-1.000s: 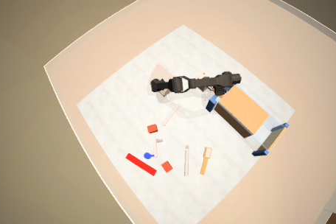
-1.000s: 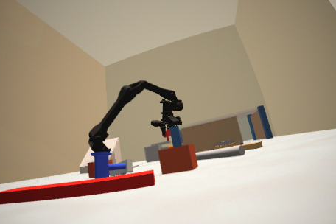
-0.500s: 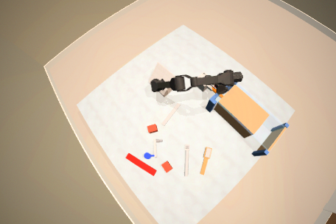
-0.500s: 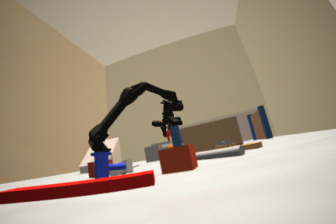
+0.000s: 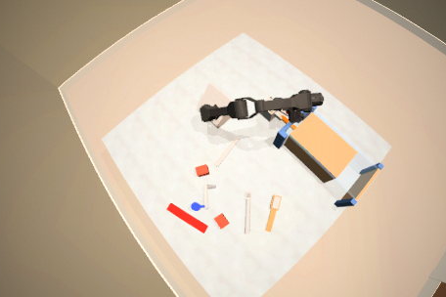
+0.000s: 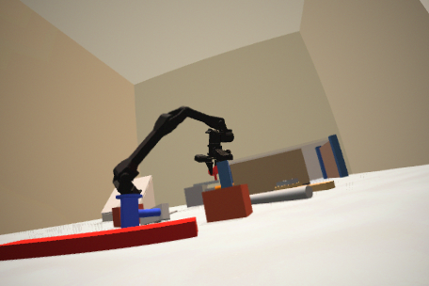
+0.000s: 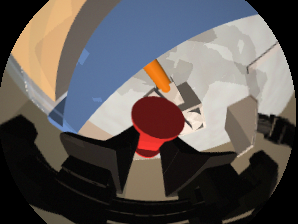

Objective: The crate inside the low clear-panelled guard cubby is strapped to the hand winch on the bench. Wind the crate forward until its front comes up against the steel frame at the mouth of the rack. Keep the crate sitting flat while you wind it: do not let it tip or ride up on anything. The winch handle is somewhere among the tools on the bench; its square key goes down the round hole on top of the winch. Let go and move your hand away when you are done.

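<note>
My gripper tip is 2 cm past the winch handle, 2 cm to the left of it and 3 cm above it. Round my gripper tip: grey winch 10 cm behind, 5 cm to the right, 10 cm below; then red knob 1 cm ahead, 1 cm to the right; then blue frame post 7 cm ahead, 2 cm to the right, 2 cm below.
</note>
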